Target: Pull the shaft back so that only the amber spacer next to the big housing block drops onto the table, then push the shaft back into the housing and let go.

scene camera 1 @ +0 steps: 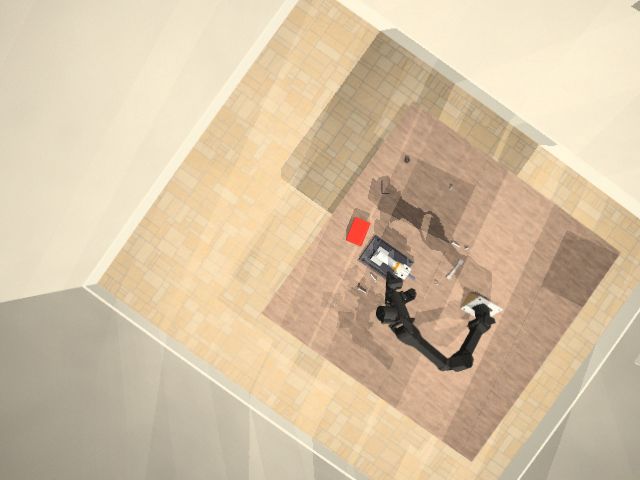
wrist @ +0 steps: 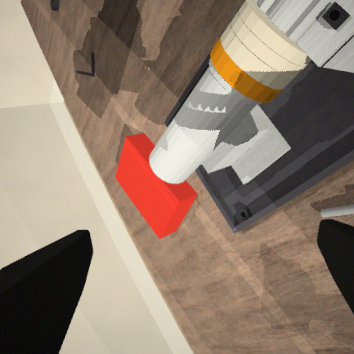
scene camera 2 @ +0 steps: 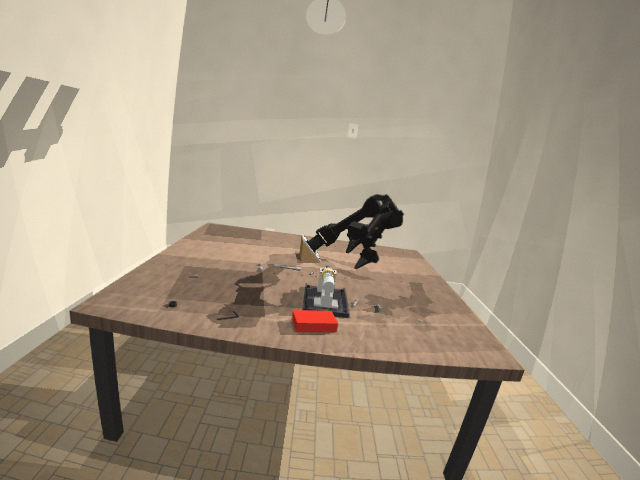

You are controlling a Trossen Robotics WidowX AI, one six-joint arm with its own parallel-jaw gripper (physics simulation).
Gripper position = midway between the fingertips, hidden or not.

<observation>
My gripper [scene camera 2: 351, 260] is open and holds nothing. Also in view: an amber spacer [wrist: 235, 76]. The table carries a red block [scene camera 2: 304, 321]. Also in view: a shaft fixture [scene camera 2: 324, 297].
The red block is seen too in the wrist view [wrist: 163, 205]. My gripper is seen too in the wrist view [wrist: 205, 236]. The shaft fixture shows as well in scene camera 1 [scene camera 1: 380, 256] and in the wrist view [wrist: 252, 157].
</observation>
